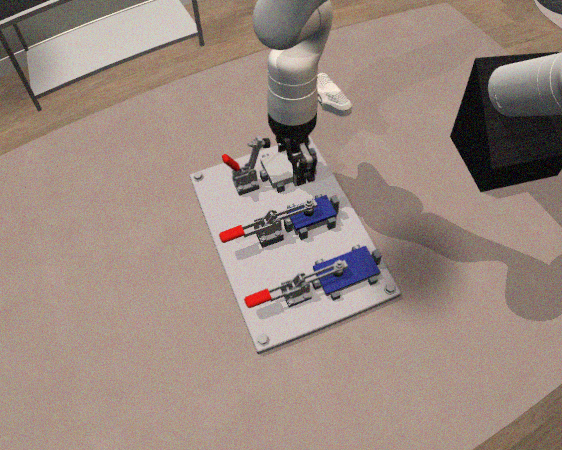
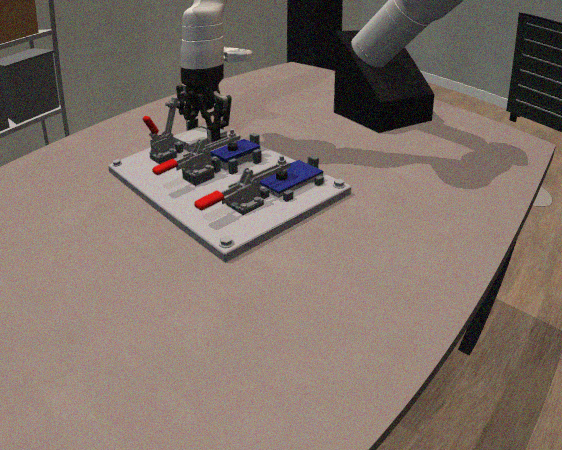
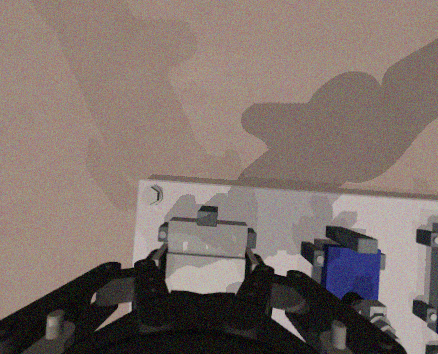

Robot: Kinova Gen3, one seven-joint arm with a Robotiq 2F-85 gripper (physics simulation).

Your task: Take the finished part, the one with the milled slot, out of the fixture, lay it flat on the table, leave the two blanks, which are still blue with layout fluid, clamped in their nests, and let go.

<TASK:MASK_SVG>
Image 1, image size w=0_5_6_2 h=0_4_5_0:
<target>gripper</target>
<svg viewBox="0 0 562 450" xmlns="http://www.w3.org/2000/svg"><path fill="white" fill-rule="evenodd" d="M268 113L268 123L273 134L276 136L278 152L286 150L288 160L292 164L294 186L305 184L307 178L314 176L317 164L317 156L315 154L310 155L308 147L308 136L316 126L317 113L309 122L295 126L281 124L275 121Z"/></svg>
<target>finished part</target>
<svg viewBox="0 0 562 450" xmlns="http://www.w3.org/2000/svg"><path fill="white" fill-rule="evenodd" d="M286 150L260 158L261 165L266 170L273 189L277 188L276 184L283 182L284 185L293 182L293 167L288 160Z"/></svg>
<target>blue blank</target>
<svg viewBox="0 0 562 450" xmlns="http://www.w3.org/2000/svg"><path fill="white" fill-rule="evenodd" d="M327 195L315 199L317 207L314 208L312 216L305 216L304 212L290 217L296 235L299 234L299 229L306 227L309 231L326 225L329 218L335 217L336 219L337 213Z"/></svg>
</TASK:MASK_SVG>
